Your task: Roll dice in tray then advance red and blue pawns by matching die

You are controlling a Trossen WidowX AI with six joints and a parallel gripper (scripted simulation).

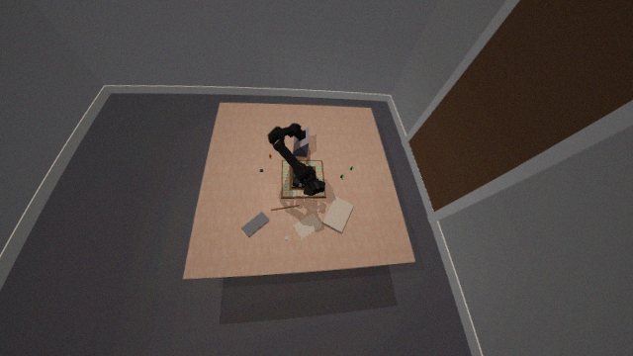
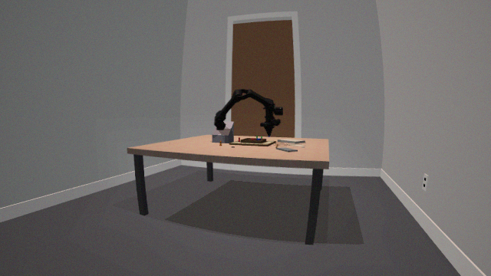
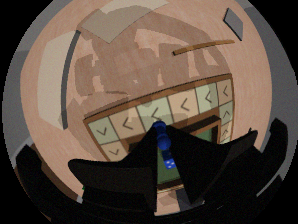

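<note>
Now: gripper tip 10 mm below the blue pawn. Also, from my gripper tip: thin stick (100 mm ahead, 140 mm to the right, 60 mm below); then green tray (110 mm behind, 30 mm to the right, 60 mm below); then red pawn (220 mm behind, 60 mm to the right, 30 mm below).
</note>
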